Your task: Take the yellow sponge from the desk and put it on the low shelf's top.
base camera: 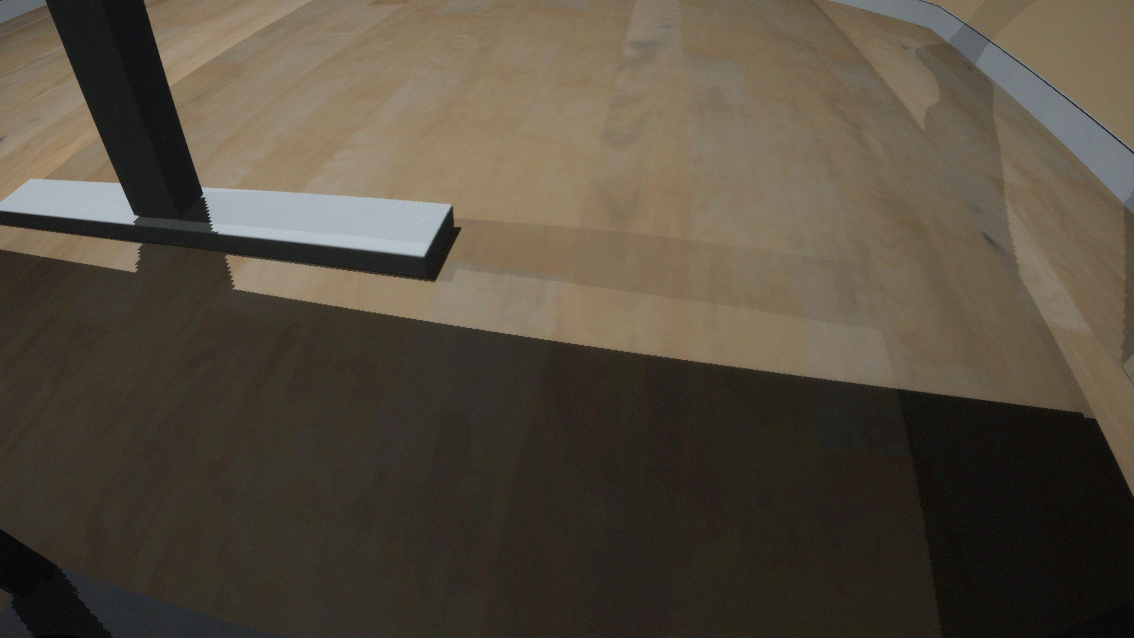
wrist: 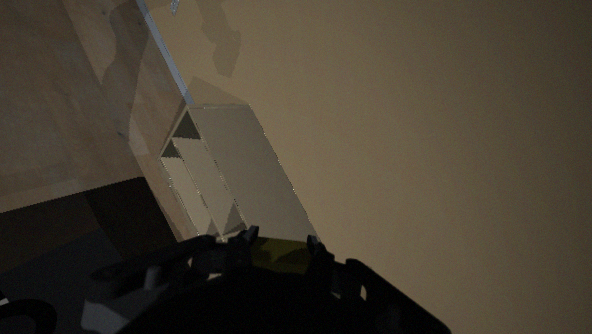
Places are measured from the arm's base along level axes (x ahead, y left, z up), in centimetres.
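Pixels of known places: gripper, between the fingertips: (wrist: 281, 241).
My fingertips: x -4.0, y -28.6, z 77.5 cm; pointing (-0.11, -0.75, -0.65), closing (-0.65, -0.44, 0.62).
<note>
For each thing: its middle in the pictures, then the offset to it from my fingertips. "pt": a spot on its surface instead. Level surfaces: height alone.
- yellow sponge, middle of its body: (wrist: 270, 324) dx -3.5, dy +4.7, dz +0.0 cm
- low shelf, height of its surface: dz -56.1 cm
- dark desk leg, a spot on its surface: (base camera: 130, 111) pt dx +57.8, dy +72.6, dz -101.2 cm
- pale skirting, a spot on its surface: (base camera: 1030, 87) pt dx +138.5, dy -82.1, dz -111.9 cm
The yellow sponge (wrist: 281, 254) is between the fingertips of my gripper (wrist: 281, 241) in the wrist view, dark in shadow. My gripper is shut on it. The low shelf (wrist: 245, 150) stands against the wall in the wrist view, with its pale top up and its open compartments facing left. The sponge and fingertips overlap the near end of the shelf's top in the picture; how high they are above it I cannot tell. The gripper, the sponge and most of the shelf do not show in the base camera view.
In the base camera view, a dark desk leg (base camera: 130, 111) stands on a white foot bar (base camera: 333, 218) at the left. A tan wall (base camera: 1062, 55) (wrist: 425, 125) with a pale skirting (base camera: 1030, 87) (wrist: 162, 47) runs along the right. Part of my base shows at the wrist view's lower left.
</note>
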